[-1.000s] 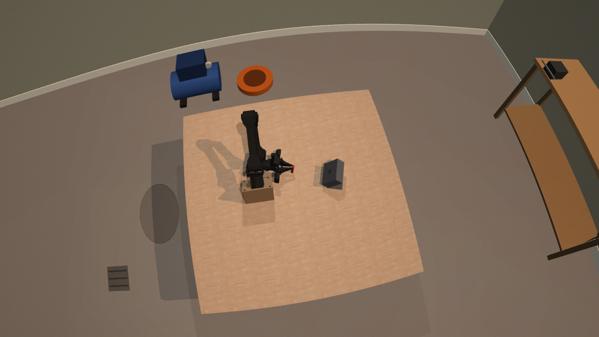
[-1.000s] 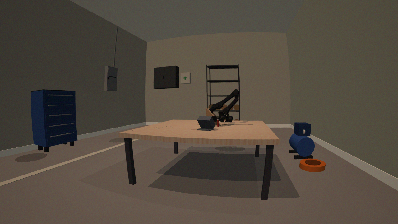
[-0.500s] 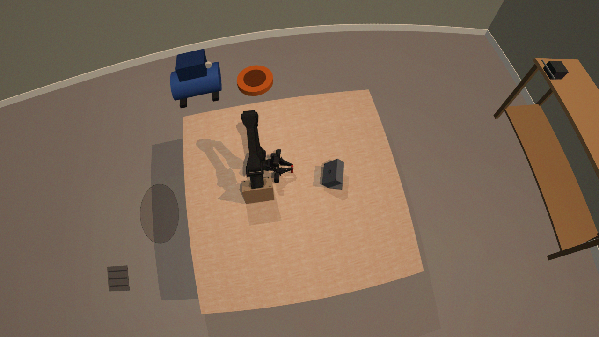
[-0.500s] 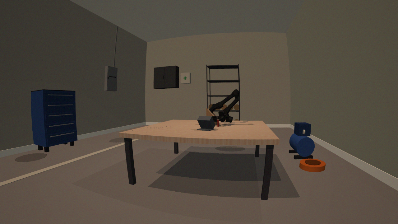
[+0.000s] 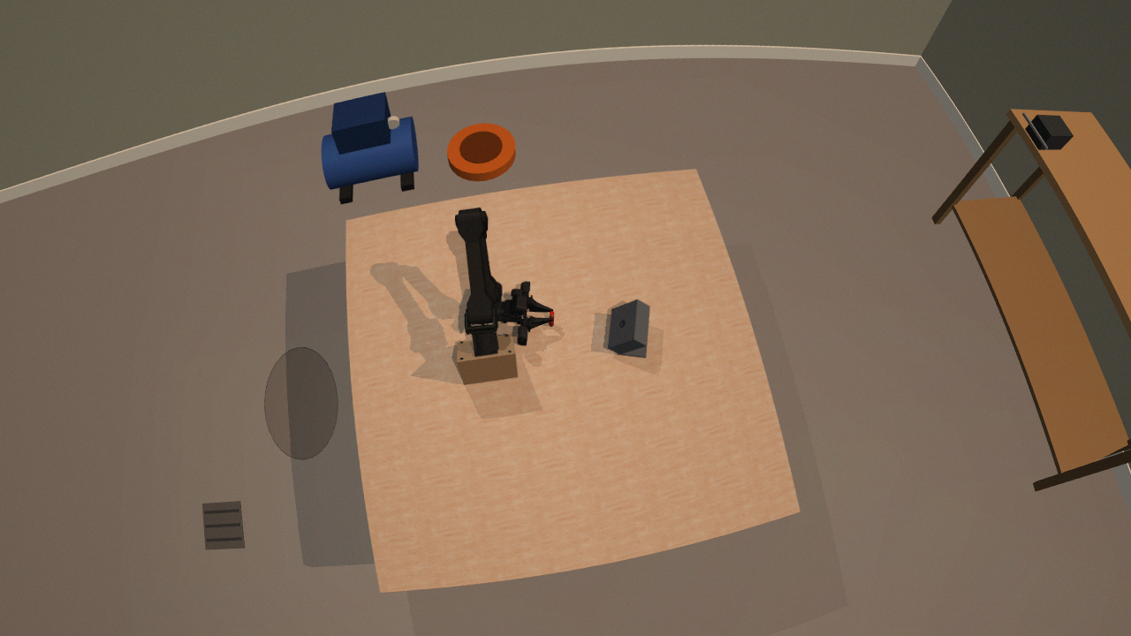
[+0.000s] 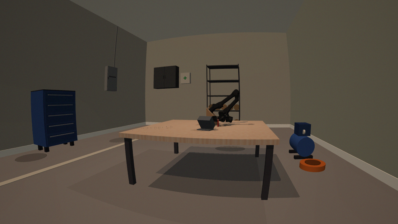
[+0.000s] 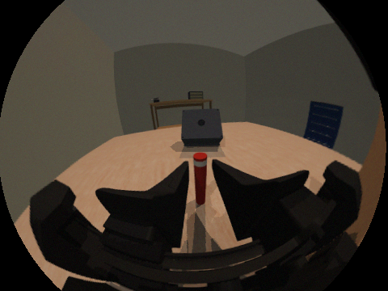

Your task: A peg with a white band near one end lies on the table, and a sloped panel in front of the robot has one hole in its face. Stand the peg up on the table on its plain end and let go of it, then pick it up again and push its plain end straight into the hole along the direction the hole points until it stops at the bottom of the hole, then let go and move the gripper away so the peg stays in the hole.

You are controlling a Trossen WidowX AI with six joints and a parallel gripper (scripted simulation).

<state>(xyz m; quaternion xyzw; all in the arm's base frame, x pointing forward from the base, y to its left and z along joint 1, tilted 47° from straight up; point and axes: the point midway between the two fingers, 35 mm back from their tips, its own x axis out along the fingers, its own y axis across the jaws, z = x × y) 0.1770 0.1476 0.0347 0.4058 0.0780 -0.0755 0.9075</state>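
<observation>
The red peg is 1 cm below my gripper tip. The rest, counted from my gripper tip: dark grey sloped panel: 22 cm ahead, 7 cm to the right.
</observation>
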